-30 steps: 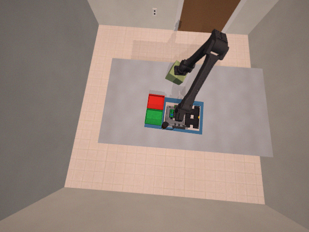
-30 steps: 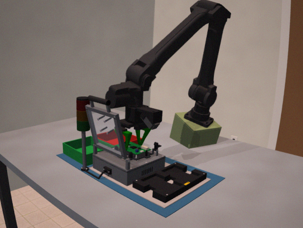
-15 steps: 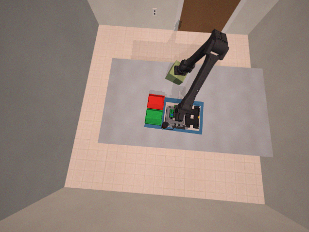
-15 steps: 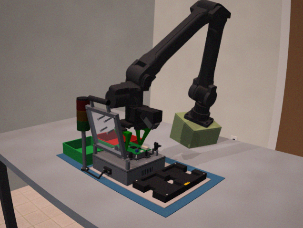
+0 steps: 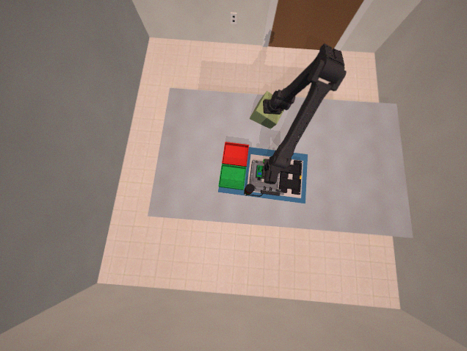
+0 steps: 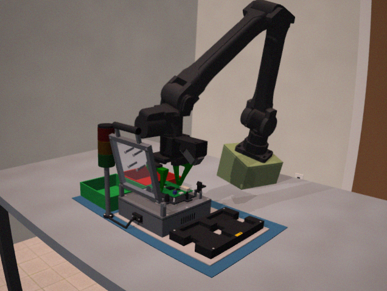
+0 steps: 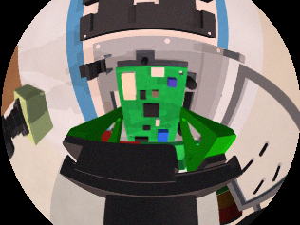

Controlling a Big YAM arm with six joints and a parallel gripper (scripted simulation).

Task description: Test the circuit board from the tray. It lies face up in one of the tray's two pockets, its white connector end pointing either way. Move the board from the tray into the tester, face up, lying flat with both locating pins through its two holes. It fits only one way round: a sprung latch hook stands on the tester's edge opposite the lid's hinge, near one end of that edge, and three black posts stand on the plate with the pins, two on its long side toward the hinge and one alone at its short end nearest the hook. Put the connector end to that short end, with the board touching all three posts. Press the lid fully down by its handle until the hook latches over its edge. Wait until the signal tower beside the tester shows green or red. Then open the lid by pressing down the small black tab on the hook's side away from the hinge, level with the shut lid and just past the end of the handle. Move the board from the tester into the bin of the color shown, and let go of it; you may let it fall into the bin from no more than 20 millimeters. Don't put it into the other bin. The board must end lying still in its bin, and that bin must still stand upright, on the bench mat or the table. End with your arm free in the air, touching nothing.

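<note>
The tester plate is 2 cm below my hand and 1 cm ahead of it. Also, from my hand: clear lid (12 cm ahead, 9 cm above, 2 cm to the right); then latch hook (7 cm to the left, 5 cm behind); then green bin (21 cm to the right, 8 cm below, 1 cm ahead).
</note>
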